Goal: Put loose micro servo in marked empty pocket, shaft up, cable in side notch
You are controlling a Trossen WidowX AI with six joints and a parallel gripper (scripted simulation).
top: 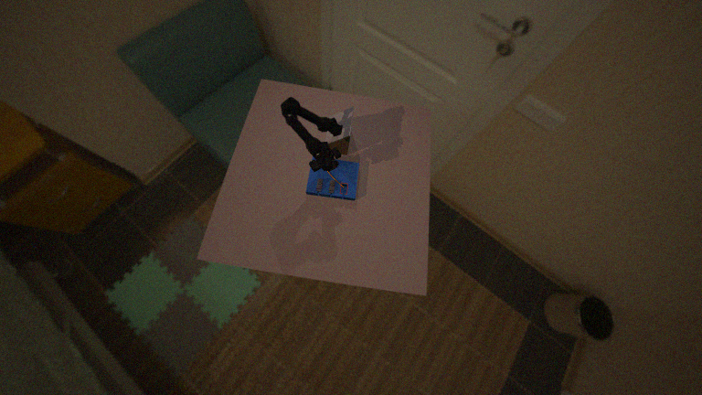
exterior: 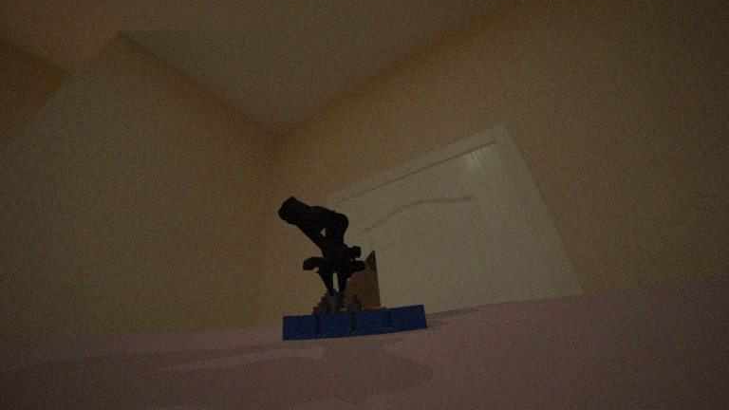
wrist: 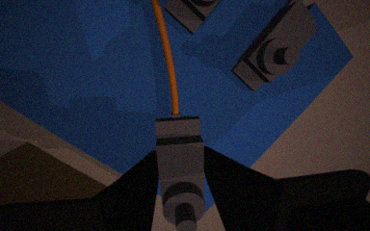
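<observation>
The blue deck is 7 cm below my gripper tip and 6 cm to the left of it.
</observation>
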